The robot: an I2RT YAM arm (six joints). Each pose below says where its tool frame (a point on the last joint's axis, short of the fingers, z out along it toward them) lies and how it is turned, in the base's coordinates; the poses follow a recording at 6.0 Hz.
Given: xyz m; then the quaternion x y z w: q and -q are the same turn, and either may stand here.
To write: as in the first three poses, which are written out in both.
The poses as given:
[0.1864 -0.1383 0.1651 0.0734 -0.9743 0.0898 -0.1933]
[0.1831 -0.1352 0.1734 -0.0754 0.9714 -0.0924 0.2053]
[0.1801 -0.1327 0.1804 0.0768 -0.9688 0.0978 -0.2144]
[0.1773 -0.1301 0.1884 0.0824 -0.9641 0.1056 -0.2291]
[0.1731 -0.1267 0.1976 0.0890 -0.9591 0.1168 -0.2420]
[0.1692 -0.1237 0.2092 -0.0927 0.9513 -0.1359 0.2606]
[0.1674 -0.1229 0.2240 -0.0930 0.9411 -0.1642 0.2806]
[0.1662 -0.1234 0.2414 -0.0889 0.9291 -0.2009 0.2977]
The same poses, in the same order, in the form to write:
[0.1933 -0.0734 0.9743 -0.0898 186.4 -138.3 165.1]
[0.2053 -0.0754 0.9714 -0.0924 183.1 -135.2 173.4]
[0.2144 -0.0768 0.9688 -0.0978 180.1 -132.7 180.4]
[0.2291 -0.0824 0.9641 -0.1056 177.3 -130.1 188.4]
[0.2420 -0.0890 0.9591 -0.1168 173.1 -126.7 197.6]
[0.2606 -0.0927 0.9513 -0.1359 169.2 -123.7 209.2]
[0.2806 -0.0930 0.9411 -0.1642 167.4 -122.9 224.0]
[0.2977 -0.0889 0.9291 -0.2009 166.2 -123.4 241.4]

